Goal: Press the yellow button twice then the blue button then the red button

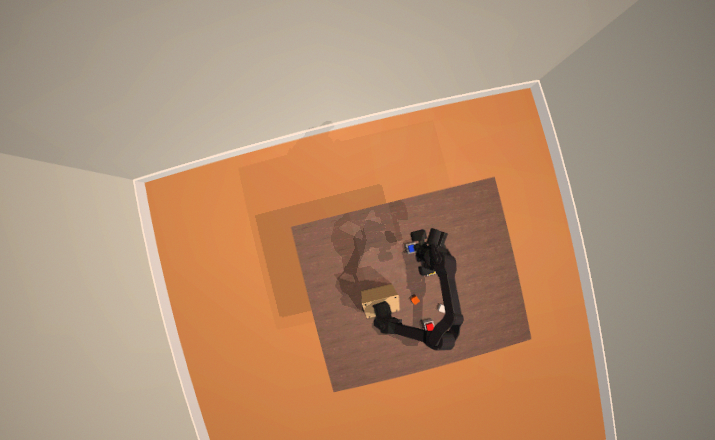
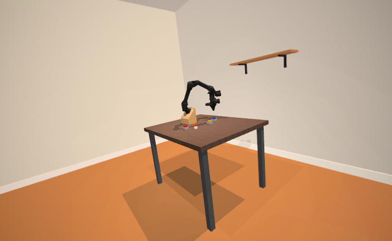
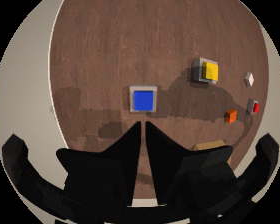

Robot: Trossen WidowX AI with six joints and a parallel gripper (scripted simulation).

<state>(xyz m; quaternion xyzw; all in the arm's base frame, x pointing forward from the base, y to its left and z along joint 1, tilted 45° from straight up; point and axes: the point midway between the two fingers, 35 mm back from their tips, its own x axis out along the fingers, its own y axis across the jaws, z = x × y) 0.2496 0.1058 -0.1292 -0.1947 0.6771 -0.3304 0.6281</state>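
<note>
The blue button is 90 mm below my gripper tip. Also, from my gripper tip: orange block: 260 mm to the right, 110 mm below, 80 mm behind; yellow button: 140 mm to the right, 90 mm below, 40 mm ahead; white block: 350 mm to the right, 110 mm below, 30 mm ahead.
</note>
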